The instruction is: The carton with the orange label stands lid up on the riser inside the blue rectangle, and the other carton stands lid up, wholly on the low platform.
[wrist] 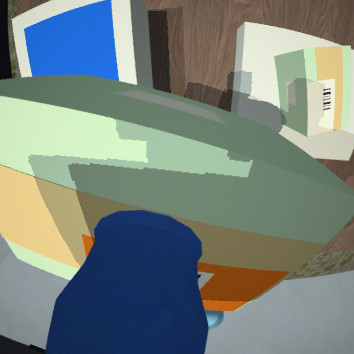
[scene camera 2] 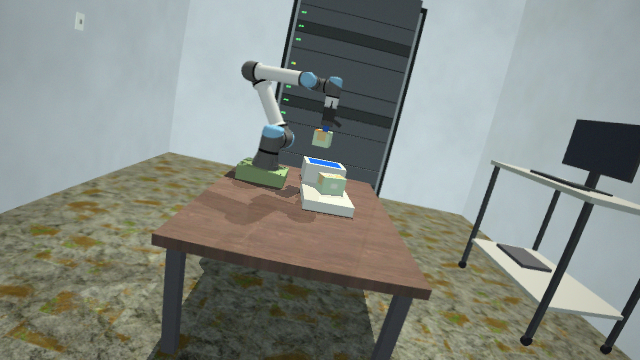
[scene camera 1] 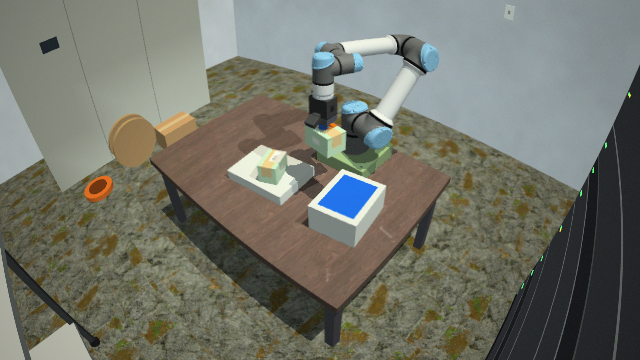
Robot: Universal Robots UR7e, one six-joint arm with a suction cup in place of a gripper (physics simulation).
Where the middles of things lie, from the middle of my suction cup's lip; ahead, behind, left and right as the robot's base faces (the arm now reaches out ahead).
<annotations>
My suction cup is now 28 cm above the white riser with blue rectangle (scene camera 1: 344, 210), 16 cm to the right of it and 6 cm short of it. The rest, counted from my suction cup: low white platform (scene camera 1: 244, 172) 32 cm below, 27 cm to the right, 5 cm ahead.
</annotations>
